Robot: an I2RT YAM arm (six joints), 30 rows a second.
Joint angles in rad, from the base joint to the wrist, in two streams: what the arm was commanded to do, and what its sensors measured. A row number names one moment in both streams.
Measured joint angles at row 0:
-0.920 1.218 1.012 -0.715 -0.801 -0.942
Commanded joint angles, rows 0 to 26:
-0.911 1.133 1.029 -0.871 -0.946 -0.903
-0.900 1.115 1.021 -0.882 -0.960 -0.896
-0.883 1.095 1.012 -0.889 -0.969 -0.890
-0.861 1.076 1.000 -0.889 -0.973 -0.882
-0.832 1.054 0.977 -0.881 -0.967 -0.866
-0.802 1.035 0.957 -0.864 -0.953 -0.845
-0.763 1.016 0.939 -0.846 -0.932 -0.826
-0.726 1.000 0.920 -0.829 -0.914 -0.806
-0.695 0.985 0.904 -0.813 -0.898 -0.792
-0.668 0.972 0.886 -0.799 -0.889 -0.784
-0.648 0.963 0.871 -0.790 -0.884 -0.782
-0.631 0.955 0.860 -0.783 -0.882 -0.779
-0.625 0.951 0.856 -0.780 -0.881 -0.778
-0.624 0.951 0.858 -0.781 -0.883 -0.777
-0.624 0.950 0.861 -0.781 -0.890 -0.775
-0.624 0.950 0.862 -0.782 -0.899 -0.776
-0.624 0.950 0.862 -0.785 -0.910 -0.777
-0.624 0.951 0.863 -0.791 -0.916 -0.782
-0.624 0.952 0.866 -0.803 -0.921 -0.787
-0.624 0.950 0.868 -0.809 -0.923 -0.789
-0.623 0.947 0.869 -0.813 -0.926 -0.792
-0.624 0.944 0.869 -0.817 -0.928 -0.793
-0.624 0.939 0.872 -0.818 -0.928 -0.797
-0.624 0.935 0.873 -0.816 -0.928 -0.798
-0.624 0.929 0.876 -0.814 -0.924 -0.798
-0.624 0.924 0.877 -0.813 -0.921 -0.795
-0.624 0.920 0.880 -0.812 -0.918 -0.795
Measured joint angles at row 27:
-0.628 0.952 0.857 -0.825 -0.895 -0.801
